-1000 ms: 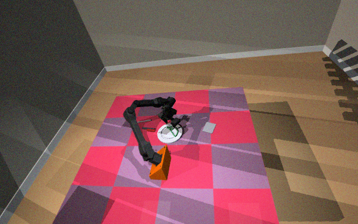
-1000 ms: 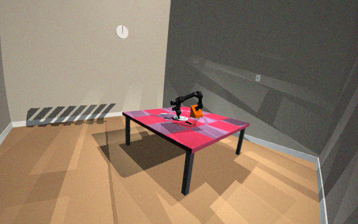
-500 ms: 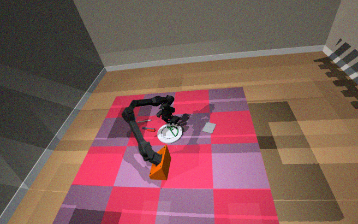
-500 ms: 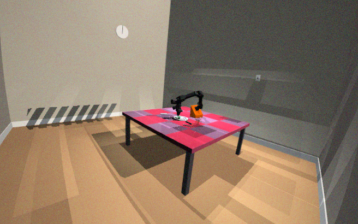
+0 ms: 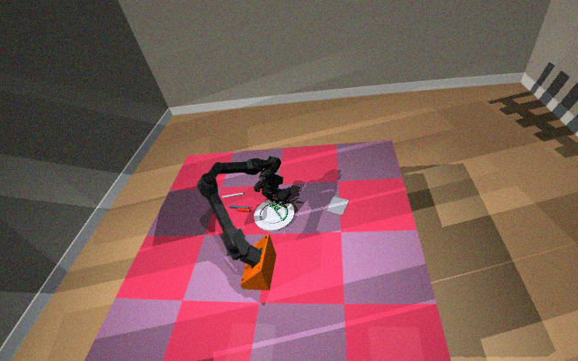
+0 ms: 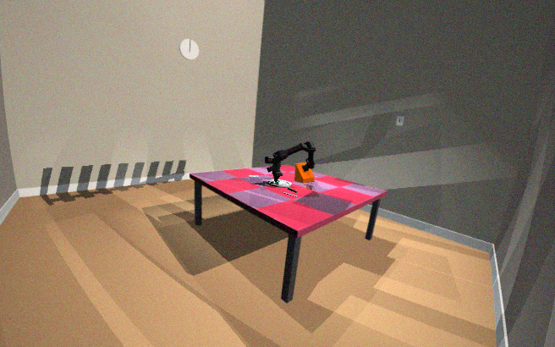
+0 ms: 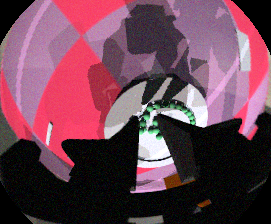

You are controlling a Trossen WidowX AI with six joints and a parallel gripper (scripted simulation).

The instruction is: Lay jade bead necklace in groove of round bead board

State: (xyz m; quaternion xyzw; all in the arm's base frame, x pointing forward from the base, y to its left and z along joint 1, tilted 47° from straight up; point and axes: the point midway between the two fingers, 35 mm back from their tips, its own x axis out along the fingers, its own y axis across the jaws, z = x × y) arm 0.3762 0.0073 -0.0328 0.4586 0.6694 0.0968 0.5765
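The round white bead board lies 60 mm behind my gripper tip and 20 mm below it. Round my gripper tip: red-handled tool 180 mm to the left, 20 mm below, 10 mm behind; then flat grey pad 310 mm to the right, 20 mm below, 20 mm behind; then thin white rod 250 mm to the left, 90 mm ahead, 20 mm below.
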